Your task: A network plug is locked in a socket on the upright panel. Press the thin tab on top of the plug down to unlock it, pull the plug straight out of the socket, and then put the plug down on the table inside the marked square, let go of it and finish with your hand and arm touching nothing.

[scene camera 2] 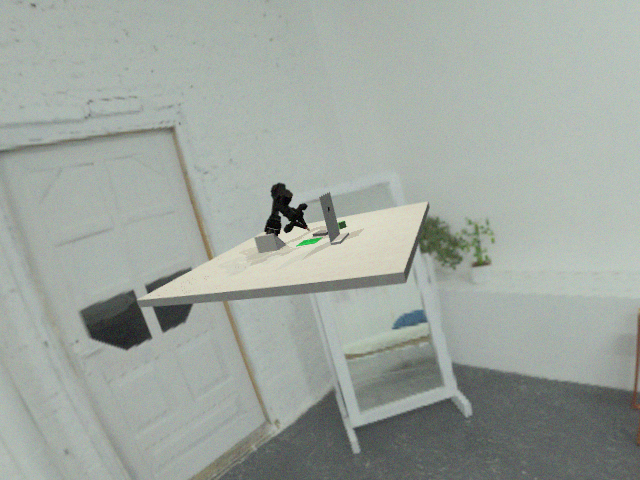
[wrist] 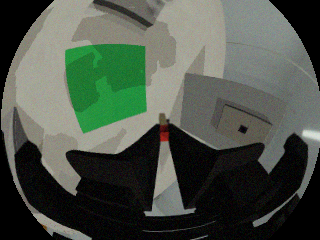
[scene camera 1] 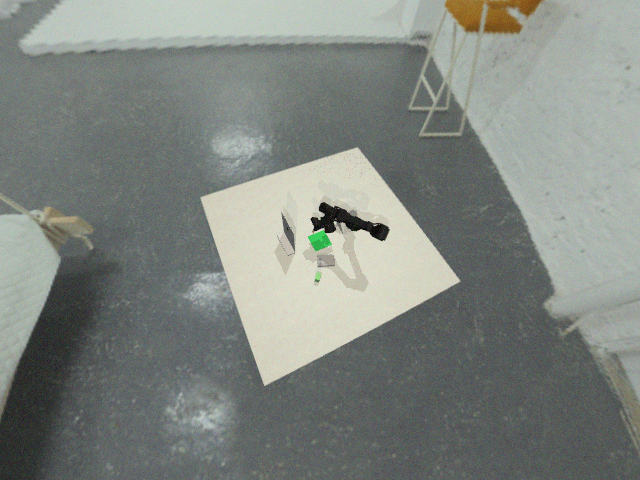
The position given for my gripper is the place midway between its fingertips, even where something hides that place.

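Visible here: my gripper (wrist: 163,127), along with a green square (wrist: 106,82).
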